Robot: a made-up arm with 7 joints.
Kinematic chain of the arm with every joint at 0, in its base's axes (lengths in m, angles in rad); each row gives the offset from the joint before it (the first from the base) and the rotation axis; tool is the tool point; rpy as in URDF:
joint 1: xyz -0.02 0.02 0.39 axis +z
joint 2: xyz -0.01 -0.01 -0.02 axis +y
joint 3: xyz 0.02 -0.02 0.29 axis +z
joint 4: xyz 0.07 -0.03 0 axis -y
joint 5: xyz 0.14 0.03 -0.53 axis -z
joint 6: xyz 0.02 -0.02 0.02 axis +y
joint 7: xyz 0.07 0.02 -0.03 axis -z
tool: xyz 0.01 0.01 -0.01 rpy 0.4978 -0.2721 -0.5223
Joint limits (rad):
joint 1: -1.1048..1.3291
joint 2: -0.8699..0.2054
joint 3: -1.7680..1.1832
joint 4: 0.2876..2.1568
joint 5: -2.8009..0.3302
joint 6: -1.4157..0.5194
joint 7: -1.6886..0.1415
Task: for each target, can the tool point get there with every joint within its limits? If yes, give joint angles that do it. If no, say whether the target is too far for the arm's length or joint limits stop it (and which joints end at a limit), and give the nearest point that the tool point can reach.
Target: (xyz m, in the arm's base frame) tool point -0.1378 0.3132 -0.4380
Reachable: no: joint limits stop it (at a limit: joint 1, joint 2, joint 4, joint 6, joint 7) | nearest point -0.0820 0.2883 0.0670 | short by 0.509 m
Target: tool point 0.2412 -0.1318 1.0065
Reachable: yes | joints -0.6263 -0.6214 -0.0588 1.3869 -1.4152 -0.5506 -1.2987
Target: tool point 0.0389 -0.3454 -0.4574
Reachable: no: joint limits stop it (at a limit: joint 1, joint 2, joint 4, joint 6, joint 7) | nearest point 0.0424 -0.3005 0.0625 | short by 0.522 m
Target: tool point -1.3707 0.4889 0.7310
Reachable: no: too far | nearest point -0.8036 0.2812 0.7173 | short by 0.604 m
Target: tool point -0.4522 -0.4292 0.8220
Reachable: yes | joints -0.8600 -0.2700 -1.4200 1.6419 -2.0107 -0.0486 -0.8799
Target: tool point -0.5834 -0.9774 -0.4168
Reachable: no: too far | nearest point -0.2730 -0.4830 0.1917 | short by 0.843 m
